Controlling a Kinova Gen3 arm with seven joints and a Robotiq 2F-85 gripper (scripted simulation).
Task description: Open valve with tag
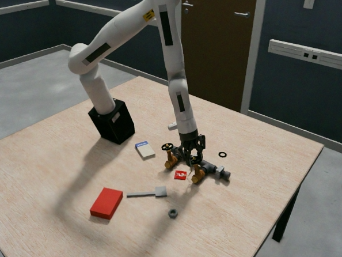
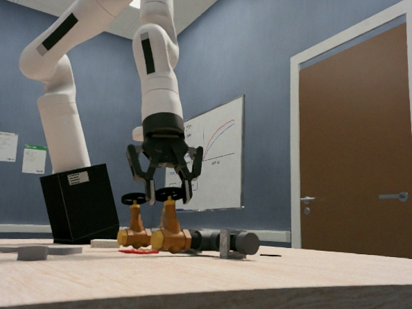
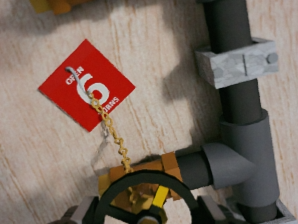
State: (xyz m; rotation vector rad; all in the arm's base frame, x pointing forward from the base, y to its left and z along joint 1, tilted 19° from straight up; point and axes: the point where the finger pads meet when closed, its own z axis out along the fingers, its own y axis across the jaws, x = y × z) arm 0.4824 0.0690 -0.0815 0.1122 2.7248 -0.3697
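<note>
Now: the red tag 100 mm below my hand, 60 mm behind it and 30 mm to the right of it. Round my hand: red block (350 mm to the right, 130 mm behind, 80 mm below); then white card box (290 mm behind, 90 mm below, 30 mm to the right); then grey t-shaped tool (190 mm to the right, 90 mm below, 60 mm behind).
</note>
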